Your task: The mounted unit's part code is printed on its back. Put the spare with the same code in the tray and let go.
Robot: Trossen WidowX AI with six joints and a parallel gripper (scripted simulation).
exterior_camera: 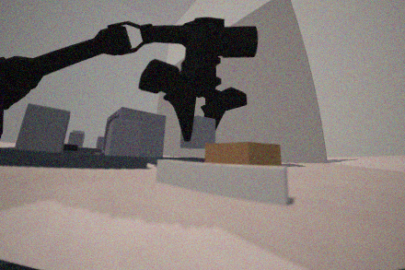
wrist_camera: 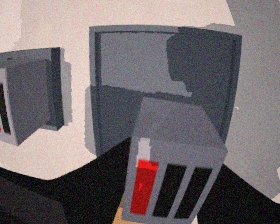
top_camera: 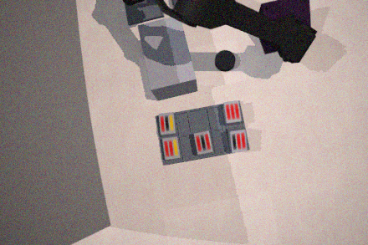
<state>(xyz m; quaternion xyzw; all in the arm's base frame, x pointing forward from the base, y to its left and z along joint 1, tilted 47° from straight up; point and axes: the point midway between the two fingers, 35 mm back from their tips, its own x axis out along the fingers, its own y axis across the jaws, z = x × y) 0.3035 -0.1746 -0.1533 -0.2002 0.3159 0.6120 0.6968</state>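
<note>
The grey spare is 20 mm above my gripper tip. The rest, counted from my gripper tip: tall grey box (220 mm to the left, 20 mm behind, 20 mm above); dark grey tray (30 mm below); brown block (90 mm to the right, 20 mm below, 20 mm behind).
</note>
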